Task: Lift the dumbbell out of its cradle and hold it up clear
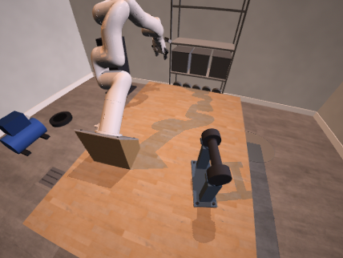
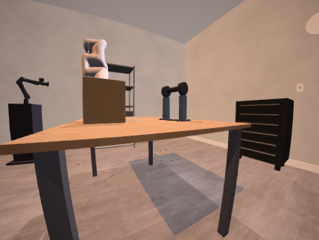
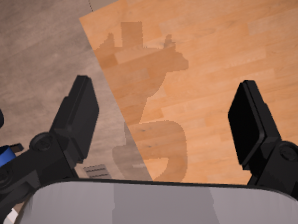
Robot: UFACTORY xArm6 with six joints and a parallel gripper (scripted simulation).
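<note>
Now: the dark dumbbell 53 cm ahead of my hand, 80 cm to the right of it and 6 cm below it. From my hand the other things lie so: blue-grey cradle: 53 cm ahead, 80 cm to the right, 19 cm below.
</note>
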